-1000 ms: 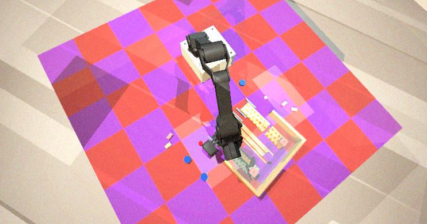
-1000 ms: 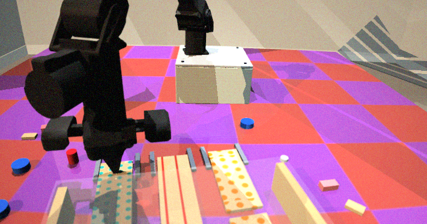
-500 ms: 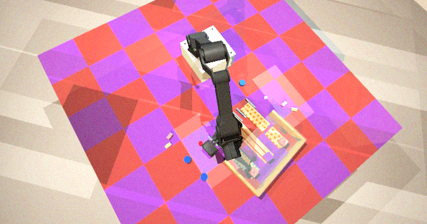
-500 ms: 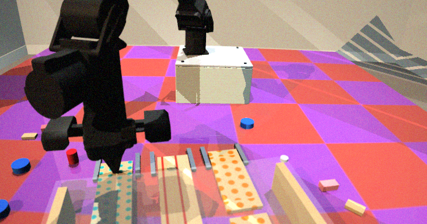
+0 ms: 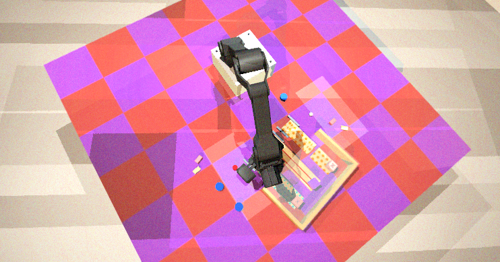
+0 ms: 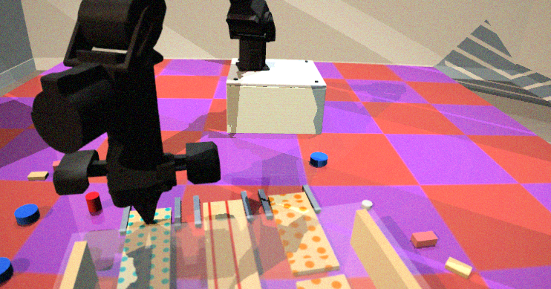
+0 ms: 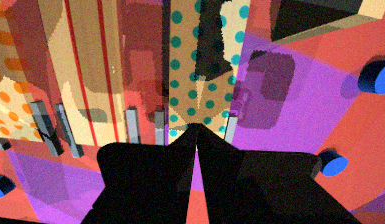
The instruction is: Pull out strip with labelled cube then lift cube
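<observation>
Right now the teal-dotted strip is 9 cm ahead of my gripper tip. Also, from my gripper tip: red cylinder 8 cm to the right, 5 cm behind, 1 cm above.
</observation>
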